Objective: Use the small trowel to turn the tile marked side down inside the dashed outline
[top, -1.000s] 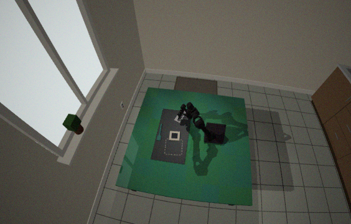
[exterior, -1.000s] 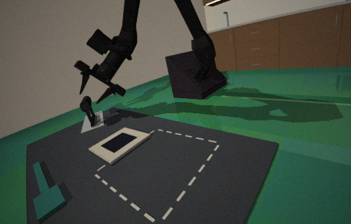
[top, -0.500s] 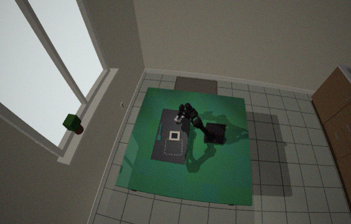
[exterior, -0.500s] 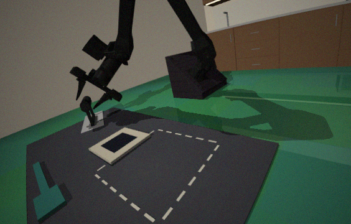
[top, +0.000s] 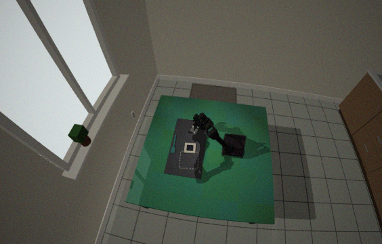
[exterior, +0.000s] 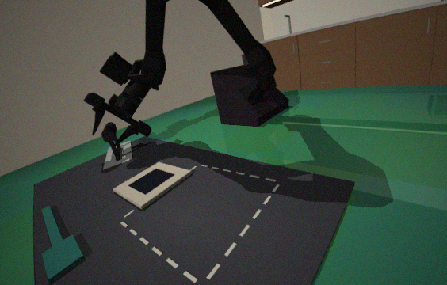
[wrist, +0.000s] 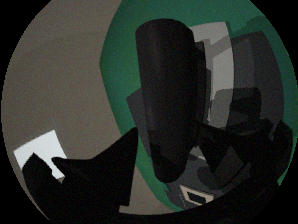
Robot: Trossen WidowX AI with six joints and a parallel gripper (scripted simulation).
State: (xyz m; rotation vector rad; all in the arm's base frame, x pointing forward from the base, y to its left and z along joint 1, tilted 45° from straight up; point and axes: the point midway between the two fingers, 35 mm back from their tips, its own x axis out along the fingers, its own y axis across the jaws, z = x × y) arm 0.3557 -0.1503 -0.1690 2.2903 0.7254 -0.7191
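The trowel is 2 cm below my gripper tip, 2 cm behind it and 1 cm to the left of it. Round my gripper tip: dark mat (25 cm to the left, 7 cm below, 2 cm ahead); then teal piece (28 cm to the left, 16 cm ahead, 5 cm below); then tile (27 cm to the left, 5 cm below, 1 cm behind).
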